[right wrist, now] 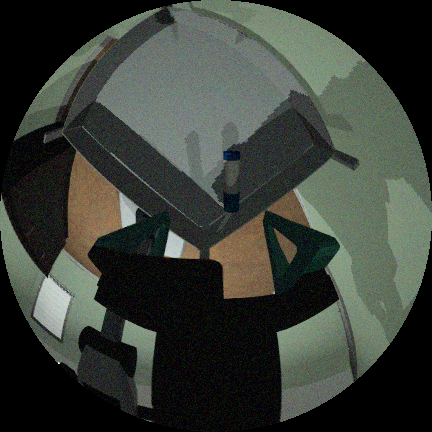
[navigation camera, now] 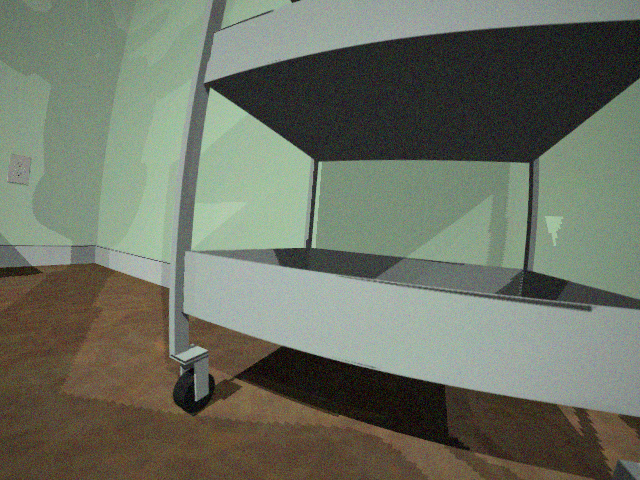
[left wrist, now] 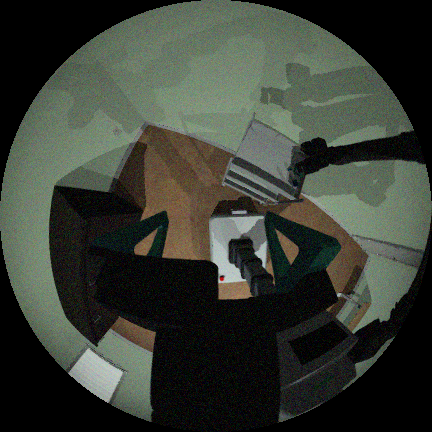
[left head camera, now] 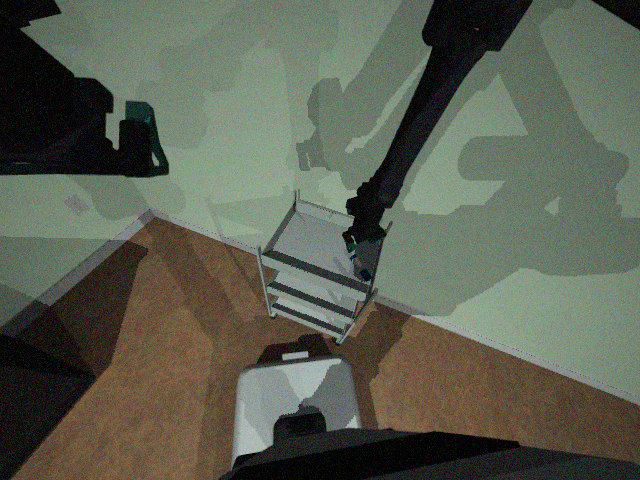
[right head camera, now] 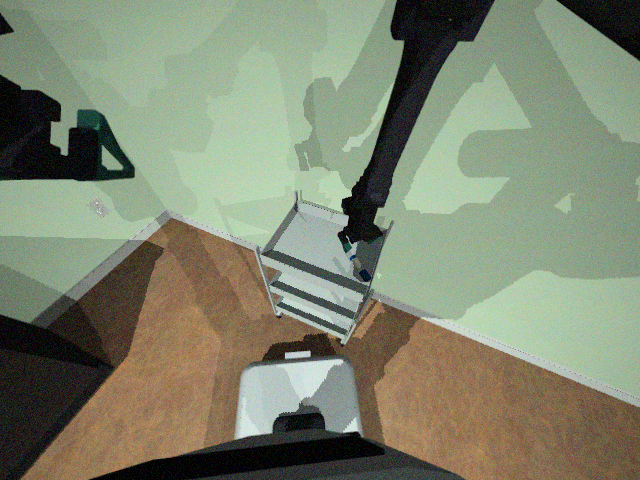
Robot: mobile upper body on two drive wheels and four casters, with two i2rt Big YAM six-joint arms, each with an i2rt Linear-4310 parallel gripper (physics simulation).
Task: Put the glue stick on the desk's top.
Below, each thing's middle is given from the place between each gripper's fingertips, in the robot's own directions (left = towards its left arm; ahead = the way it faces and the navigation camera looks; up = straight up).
The glue stick point(right wrist: 231, 158) is 61 cm below my left hand, 49 cm to the right of it and 19 cm ahead of it.
Now: right hand 130 mm above the glue stick, 40 mm to the left of it and 10 mm past it.
